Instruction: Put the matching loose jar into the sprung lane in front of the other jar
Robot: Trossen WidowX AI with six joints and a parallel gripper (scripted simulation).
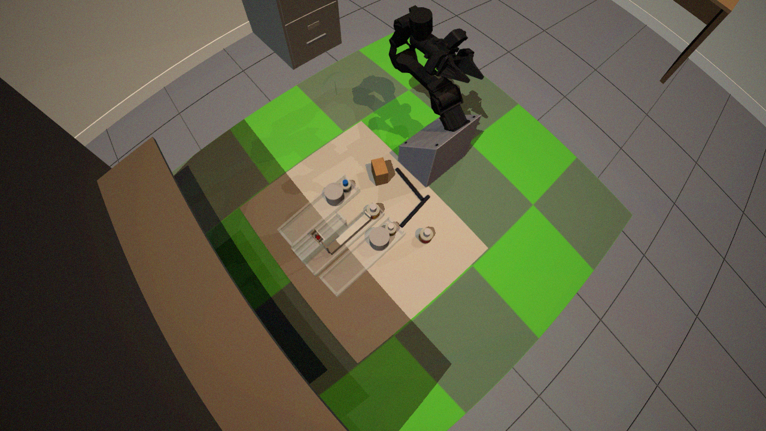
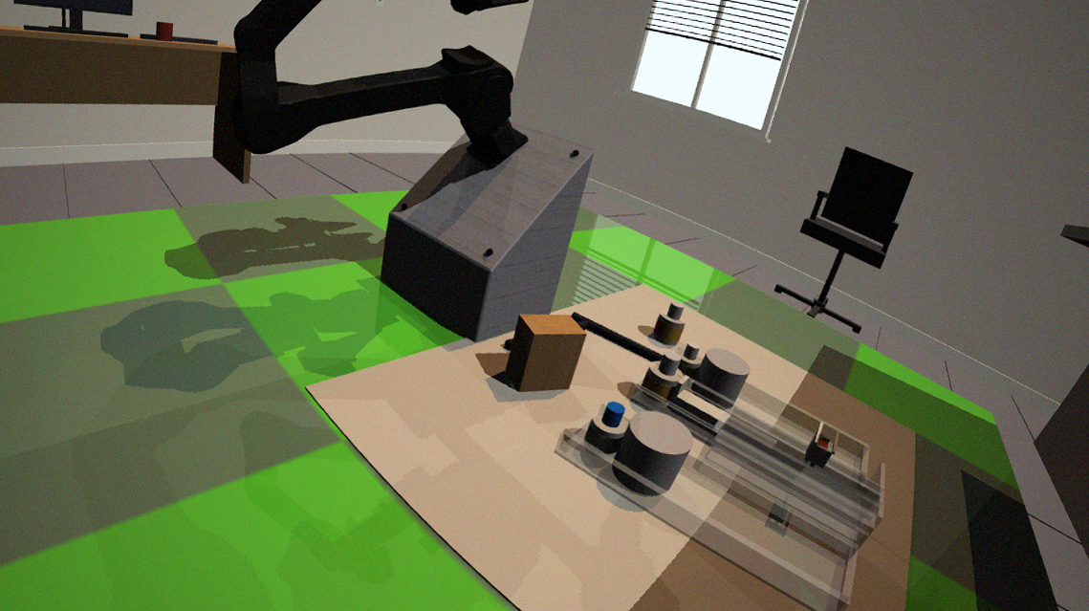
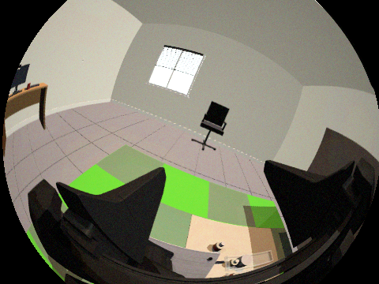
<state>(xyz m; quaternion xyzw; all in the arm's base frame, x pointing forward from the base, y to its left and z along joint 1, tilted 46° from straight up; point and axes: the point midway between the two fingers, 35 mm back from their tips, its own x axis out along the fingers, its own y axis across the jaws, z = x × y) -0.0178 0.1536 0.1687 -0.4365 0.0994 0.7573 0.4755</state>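
Right now my gripper tip is 22 cm short of the brown box, 9 cm to the left of it and 40 cm above it. The rest, counted from my gripper tip: clear lane rack (47 cm ahead, 2 cm to the left, 41 cm below); then red mark (50 cm ahead, 1 cm to the left, 36 cm below).
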